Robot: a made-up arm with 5 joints.
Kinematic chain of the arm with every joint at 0, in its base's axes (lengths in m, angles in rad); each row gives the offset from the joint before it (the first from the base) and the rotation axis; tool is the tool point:
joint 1: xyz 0 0 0.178 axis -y
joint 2: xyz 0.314 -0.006 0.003 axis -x
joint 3: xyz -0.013 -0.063 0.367 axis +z
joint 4: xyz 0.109 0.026 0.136 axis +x
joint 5: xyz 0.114 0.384 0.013 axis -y
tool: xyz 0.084 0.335 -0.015
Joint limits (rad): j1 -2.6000..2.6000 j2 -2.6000..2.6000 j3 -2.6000..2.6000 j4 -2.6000..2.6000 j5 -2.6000..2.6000
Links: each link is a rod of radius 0.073 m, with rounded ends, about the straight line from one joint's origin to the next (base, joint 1, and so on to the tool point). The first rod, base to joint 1, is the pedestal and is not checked.
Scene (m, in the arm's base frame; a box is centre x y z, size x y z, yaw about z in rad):
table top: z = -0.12
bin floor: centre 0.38 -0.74 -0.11 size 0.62 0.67 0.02 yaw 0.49
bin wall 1: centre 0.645 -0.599 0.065 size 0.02 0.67 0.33 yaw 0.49
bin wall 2: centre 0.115 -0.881 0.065 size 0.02 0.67 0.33 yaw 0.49
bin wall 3: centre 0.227 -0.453 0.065 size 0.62 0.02 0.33 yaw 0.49
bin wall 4: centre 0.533 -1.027 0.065 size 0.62 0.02 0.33 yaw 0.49
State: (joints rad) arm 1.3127 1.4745 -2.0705 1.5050 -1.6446
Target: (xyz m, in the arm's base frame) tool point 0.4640 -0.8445 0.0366
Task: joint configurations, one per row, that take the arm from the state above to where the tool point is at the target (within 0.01 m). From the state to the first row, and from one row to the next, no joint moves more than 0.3 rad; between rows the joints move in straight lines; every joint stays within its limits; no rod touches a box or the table.
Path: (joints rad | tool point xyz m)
1: 1.1103 1.1979 -2.1461 1.2612 -1.6033 | -0.5208 0.9326 0.9400
2: 0.9079 0.9213 -2.2218 1.0174 -1.5620 | -0.5016 0.5432 1.2597
3: 0.7055 0.6446 -2.2974 0.7736 -1.5208 | -0.2779 0.0766 1.4316
4: 0.5031 0.3680 -2.3731 0.5298 -1.4795 | 0.0583 -0.3734 1.3590
5: 0.3006 0.0914 -2.4487 0.2860 -1.4382 | 0.3662 -0.7141 1.0318
6: 0.0982 -0.1852 -2.5244 0.0422 -1.3969 | 0.5190 -0.8786 0.5392
7: -0.1042 -0.4618 -2.6000 -0.2016 -1.3557 | 0.4640 -0.8445 0.0366

